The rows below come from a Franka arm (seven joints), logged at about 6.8 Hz.
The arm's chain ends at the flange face. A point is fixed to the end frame.
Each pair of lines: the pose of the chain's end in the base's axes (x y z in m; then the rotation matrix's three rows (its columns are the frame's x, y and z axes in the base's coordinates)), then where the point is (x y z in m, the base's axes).
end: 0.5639 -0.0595 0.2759; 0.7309 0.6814 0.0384; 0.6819 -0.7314 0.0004; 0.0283 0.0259 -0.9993
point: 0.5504 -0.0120 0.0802
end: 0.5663 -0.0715 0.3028; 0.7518 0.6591 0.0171; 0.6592 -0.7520 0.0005; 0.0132 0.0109 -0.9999
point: 0.5501 -0.0233 0.1075
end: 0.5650 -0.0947 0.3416; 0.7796 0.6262 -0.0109; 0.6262 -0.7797 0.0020; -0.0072 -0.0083 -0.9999
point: 0.5454 -0.0455 0.1469
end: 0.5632 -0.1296 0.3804; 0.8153 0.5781 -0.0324; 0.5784 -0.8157 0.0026; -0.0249 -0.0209 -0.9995
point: 0.5424 -0.0793 0.1861
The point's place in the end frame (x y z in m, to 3 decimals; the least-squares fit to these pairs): 0.017 -0.049 0.195
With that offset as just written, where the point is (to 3 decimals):
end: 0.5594 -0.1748 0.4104; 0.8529 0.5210 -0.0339; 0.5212 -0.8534 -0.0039; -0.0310 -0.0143 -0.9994
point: 0.542 -0.125 0.216
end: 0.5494 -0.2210 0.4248; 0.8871 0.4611 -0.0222; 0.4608 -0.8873 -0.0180; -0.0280 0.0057 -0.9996
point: 0.538 -0.173 0.229
